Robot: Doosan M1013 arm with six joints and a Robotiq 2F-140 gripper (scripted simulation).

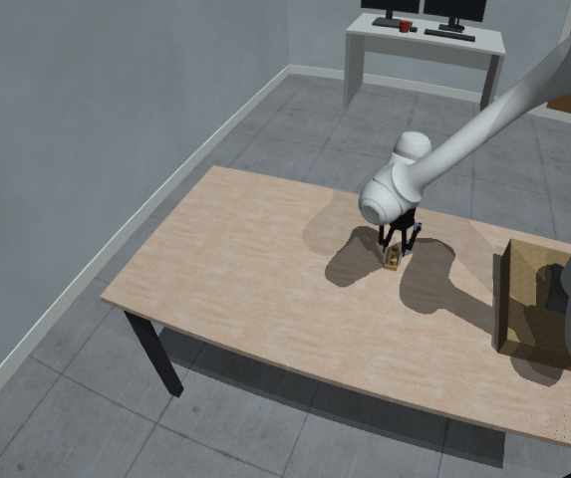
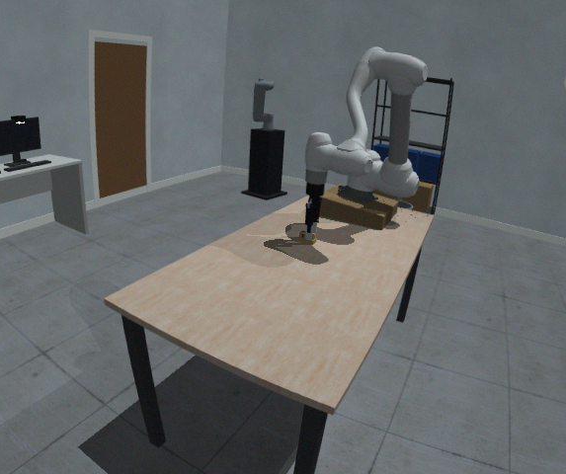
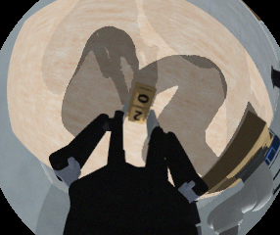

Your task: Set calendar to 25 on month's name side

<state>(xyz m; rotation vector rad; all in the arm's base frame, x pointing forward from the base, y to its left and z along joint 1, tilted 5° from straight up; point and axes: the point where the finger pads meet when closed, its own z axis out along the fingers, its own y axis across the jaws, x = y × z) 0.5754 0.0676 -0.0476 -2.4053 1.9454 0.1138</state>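
The wooden calendar tray is 2 cm to the right of my hand and 4 cm below it.
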